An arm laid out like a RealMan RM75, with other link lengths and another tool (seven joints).
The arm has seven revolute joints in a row. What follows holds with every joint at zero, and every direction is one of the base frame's.
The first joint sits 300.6 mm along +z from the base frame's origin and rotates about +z.
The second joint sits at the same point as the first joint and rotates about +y.
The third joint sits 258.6 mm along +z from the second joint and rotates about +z.
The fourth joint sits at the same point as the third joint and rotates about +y.
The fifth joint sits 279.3 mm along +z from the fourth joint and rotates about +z.
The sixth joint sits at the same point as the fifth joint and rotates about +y.
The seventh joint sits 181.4 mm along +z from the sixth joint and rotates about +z.
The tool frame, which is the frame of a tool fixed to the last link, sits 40 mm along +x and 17 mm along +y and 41 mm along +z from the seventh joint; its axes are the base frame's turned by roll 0, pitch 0.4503 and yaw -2.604 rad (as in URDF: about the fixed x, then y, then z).
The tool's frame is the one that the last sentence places.
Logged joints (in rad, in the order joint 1, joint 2, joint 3, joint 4, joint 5, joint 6, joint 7), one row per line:
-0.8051 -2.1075 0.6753 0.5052 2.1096 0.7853 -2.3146
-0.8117 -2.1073 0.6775 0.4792 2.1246 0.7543 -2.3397
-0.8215 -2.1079 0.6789 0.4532 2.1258 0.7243 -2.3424
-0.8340 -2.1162 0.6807 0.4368 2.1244 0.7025 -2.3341
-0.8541 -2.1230 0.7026 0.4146 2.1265 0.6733 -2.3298
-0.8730 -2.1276 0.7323 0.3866 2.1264 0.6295 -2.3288
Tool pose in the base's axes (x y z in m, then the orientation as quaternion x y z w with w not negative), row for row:
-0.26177 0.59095 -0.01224 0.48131 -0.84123 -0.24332 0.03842
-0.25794 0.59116 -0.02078 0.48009 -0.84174 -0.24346 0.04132
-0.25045 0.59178 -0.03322 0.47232 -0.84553 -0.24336 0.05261
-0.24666 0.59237 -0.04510 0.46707 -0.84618 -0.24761 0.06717
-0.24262 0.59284 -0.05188 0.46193 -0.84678 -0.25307 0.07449
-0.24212 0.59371 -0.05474 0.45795 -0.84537 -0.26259 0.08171
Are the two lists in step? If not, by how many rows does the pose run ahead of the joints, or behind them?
The pose runs 2 rows ahead of the joints: the pose in row i belongs to the joints in row i + 2.
